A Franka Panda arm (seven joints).
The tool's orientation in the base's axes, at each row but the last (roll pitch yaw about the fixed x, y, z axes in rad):
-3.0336 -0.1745 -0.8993
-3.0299 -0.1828 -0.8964
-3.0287 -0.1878 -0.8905
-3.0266 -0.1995 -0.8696
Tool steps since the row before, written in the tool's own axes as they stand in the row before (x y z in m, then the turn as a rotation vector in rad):
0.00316 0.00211 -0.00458 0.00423 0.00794 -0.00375
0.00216 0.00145 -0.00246 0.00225 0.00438 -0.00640
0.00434 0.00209 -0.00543 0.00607 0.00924 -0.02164
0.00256 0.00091 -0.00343 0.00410 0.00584 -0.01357
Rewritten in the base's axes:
-0.00056 -0.00346 0.00481 -0.00421 -0.00803 0.00356
-0.00027 -0.00241 0.00264 -0.00324 -0.00406 0.00618
-0.00001 -0.00426 0.00588 -0.00768 -0.00897 0.02123
0.00021 -0.00225 0.00374 -0.00467 -0.00588 0.01337

